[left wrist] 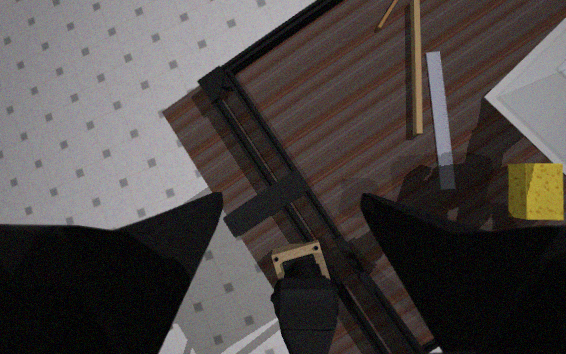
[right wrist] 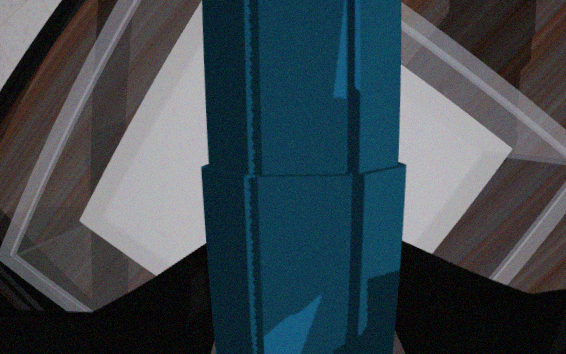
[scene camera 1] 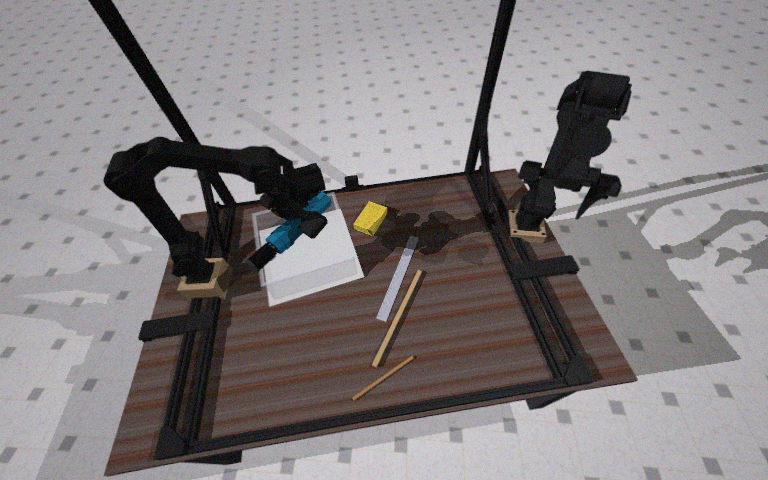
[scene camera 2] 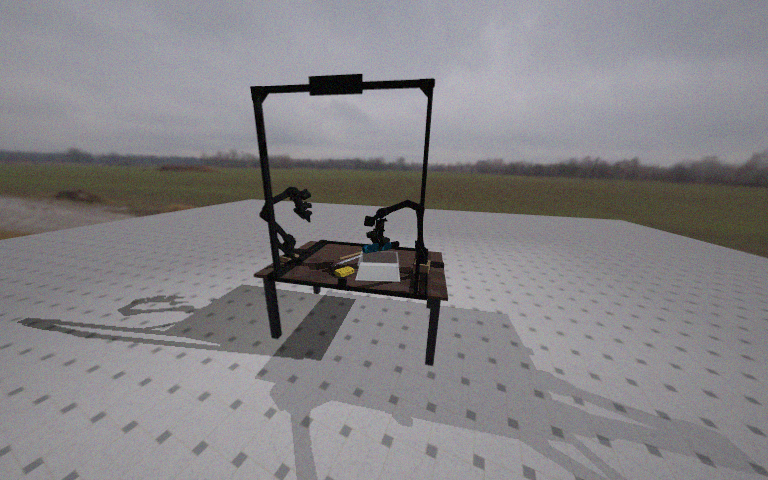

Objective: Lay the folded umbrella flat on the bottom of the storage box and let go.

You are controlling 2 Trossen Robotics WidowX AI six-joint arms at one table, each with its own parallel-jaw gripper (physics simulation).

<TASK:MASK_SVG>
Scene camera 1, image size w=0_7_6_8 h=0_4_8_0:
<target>my left gripper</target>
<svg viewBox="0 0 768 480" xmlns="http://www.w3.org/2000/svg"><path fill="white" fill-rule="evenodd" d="M524 161L518 178L523 179L523 182L529 186L531 209L533 209L539 177L555 179L554 186L556 188L567 189L572 192L579 192L582 186L590 187L577 212L576 219L579 219L596 201L608 199L609 196L617 197L622 187L618 176L601 173L600 168L590 167L591 158L578 156L573 151L572 145L565 142L554 170L541 168L542 163Z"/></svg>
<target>my right gripper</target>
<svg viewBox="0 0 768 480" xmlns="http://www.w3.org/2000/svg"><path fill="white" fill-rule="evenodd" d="M260 197L259 202L268 210L271 209L271 212L289 221L293 219L297 221L299 217L302 223L297 229L311 239L315 238L328 224L326 217L317 211L307 212L303 209L309 205L307 201L317 196L318 192L299 196L295 192L294 199L286 205L274 204L267 193Z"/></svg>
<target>folded umbrella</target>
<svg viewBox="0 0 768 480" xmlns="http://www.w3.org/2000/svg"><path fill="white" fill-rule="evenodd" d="M299 217L297 221L294 219L289 221L287 219L280 227L277 227L265 239L267 243L259 248L250 258L246 259L245 262L258 273L269 261L276 258L277 253L282 254L285 250L288 250L295 243L294 241L303 234L297 229L302 223ZM331 199L327 194L320 192L308 201L309 205L303 209L307 212L317 211L323 214L331 206Z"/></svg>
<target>storage box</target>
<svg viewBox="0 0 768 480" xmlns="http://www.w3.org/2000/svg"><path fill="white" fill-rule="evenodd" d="M272 208L252 213L256 251L267 243L265 239L286 221L286 219L271 212ZM334 192L327 194L332 204L322 214L326 217L328 224L313 239L303 233L288 250L285 250L282 254L277 253L276 258L269 261L259 271L261 287L265 287L274 300L358 274L355 259L357 258Z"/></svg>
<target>grey flat strip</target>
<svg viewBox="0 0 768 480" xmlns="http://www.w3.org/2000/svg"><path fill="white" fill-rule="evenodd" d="M418 237L409 237L376 319L384 322L387 321L418 242Z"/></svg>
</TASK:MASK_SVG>
